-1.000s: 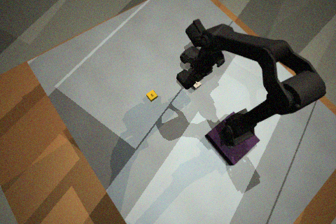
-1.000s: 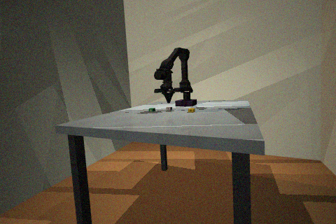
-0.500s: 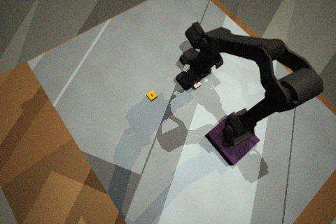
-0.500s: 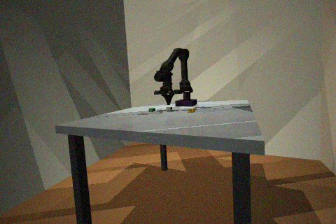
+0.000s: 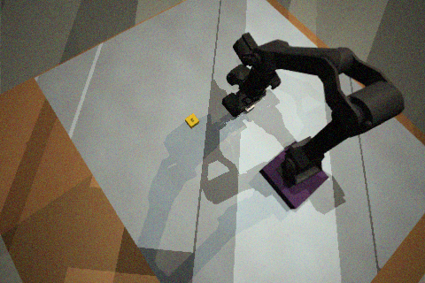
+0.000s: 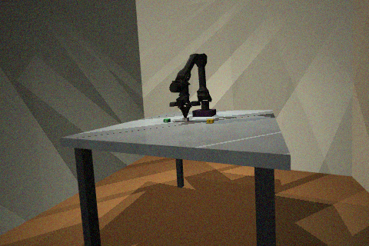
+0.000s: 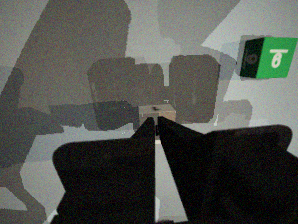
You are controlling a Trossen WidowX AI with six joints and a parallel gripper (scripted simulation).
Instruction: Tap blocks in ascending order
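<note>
Now: gripper tip 1 cm past the white block and 1 cm above it. From my gripper tip the other things lie so: yellow block 18 cm to the left, 5 cm ahead, 1 cm below; then green block 10 cm to the right, 6 cm ahead, 1 cm below.
</note>
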